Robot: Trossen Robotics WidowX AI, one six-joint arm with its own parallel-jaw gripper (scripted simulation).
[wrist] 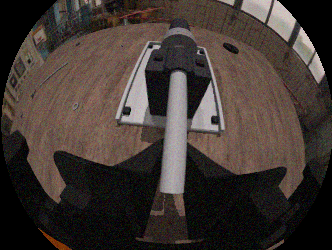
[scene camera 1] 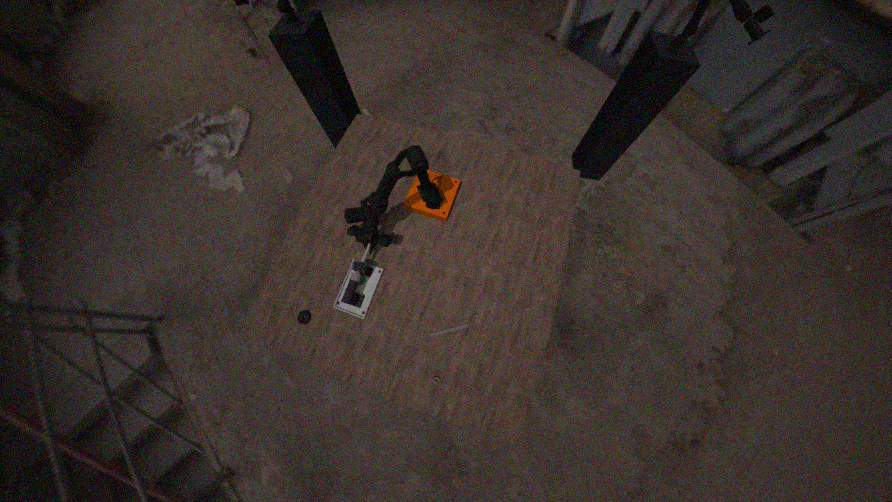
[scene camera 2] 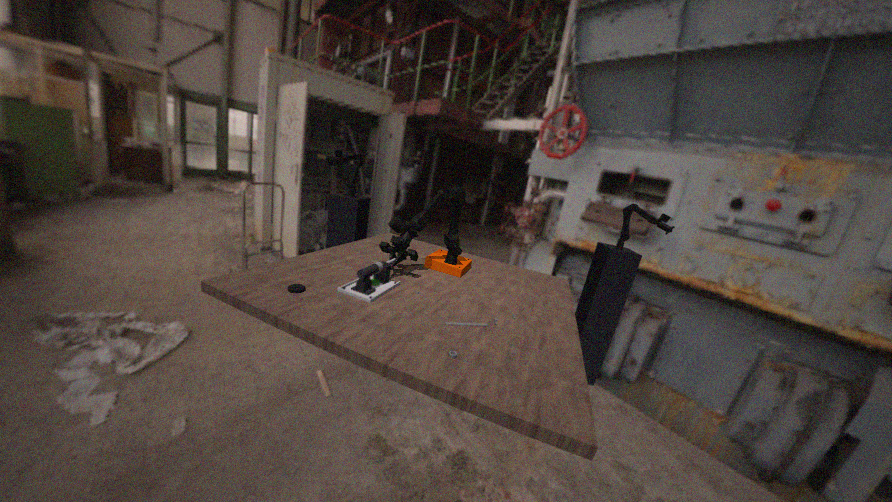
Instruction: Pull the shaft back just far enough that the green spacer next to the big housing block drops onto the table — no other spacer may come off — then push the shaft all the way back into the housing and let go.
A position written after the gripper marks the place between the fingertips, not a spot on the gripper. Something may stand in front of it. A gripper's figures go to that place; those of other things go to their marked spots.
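The gripper [wrist: 172,144] is 0.10 m from the lens, and a shaft [wrist: 173,169] sits 0.06 m from the lens.
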